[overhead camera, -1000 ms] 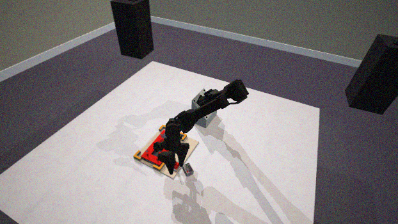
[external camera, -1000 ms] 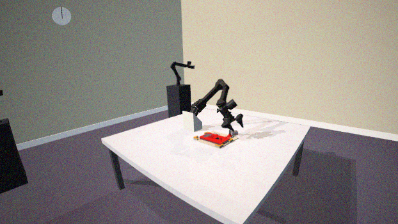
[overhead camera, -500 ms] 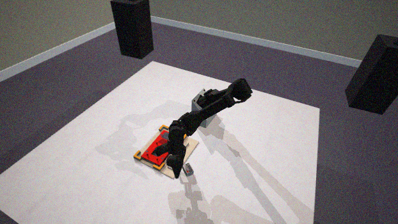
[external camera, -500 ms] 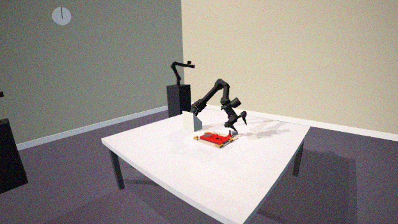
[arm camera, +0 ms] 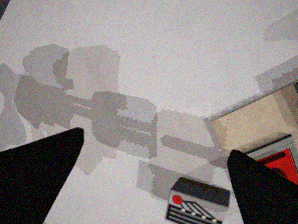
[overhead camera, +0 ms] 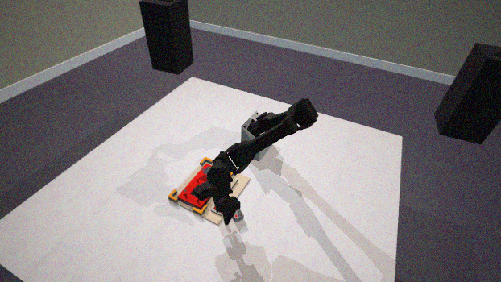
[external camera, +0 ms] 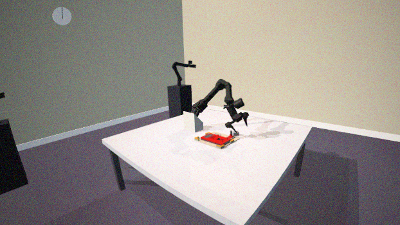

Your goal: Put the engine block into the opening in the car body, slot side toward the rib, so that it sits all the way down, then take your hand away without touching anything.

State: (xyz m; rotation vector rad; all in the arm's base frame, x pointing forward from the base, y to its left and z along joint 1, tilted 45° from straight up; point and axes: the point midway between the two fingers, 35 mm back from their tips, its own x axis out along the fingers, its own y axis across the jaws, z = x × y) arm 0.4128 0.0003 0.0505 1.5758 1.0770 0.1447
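The engine block is 7 cm behind my gripper tip, 5 cm below it and 3 cm to the left of it.
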